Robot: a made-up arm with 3 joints.
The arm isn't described. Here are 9 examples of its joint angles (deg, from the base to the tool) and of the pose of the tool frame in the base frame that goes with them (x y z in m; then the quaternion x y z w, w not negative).
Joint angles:
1: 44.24 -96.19 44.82
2: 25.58 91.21 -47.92
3: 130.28 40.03 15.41
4: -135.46 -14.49 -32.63
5: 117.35 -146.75 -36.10
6: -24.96 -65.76 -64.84
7: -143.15 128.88 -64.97
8: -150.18 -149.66 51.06
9: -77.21 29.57 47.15
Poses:
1: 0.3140 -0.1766 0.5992 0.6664 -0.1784 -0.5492 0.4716
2: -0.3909 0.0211 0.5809 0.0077 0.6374 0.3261 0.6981
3: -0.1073 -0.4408 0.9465 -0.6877 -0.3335 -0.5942 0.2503
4: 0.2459 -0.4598 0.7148 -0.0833 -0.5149 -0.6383 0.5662
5: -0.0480 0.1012 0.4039 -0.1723 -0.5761 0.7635 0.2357
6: 0.3116 -0.1971 0.4780 0.6003 0.1064 -0.7588 0.2294
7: -0.3595 -0.2299 0.5196 -0.5397 0.4335 -0.7169 0.0828
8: -0.1005 0.1486 0.7321 0.3889 0.8604 -0.2937 0.1491
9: 0.1588 0.0288 0.3141 0.1435 0.0680 0.0262 0.9870
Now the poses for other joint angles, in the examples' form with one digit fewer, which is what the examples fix.
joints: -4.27 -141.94 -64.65
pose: 0.070 -0.420 0.477 -0.672 0.151 0.661 0.298
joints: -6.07 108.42 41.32
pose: -0.389 -0.035 0.682 0.344 0.588 0.612 0.403
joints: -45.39 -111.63 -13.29
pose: 0.114 -0.434 0.790 0.503 -0.596 -0.573 0.253
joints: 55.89 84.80 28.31
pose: -0.379 -0.152 0.846 0.522 0.381 0.742 0.180
